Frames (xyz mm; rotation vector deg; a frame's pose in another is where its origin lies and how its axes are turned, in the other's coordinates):
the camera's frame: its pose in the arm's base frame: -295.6 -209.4 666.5 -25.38 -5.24 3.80
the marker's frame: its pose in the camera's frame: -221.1 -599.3 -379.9 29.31 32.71 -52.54
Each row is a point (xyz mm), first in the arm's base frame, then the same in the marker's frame.
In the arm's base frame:
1: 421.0 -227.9 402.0
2: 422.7 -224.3 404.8
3: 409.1 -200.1 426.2
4: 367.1 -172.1 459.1
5: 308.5 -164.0 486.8
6: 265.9 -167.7 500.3
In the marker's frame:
1: 12.4 1119.1 -158.6
2: 9.8 1122.6 -156.5
3: -22.9 1126.1 -144.3
4: -78.1 1109.2 -127.3
5: -126.2 1067.1 -113.7
6: -151.8 1030.7 -107.9

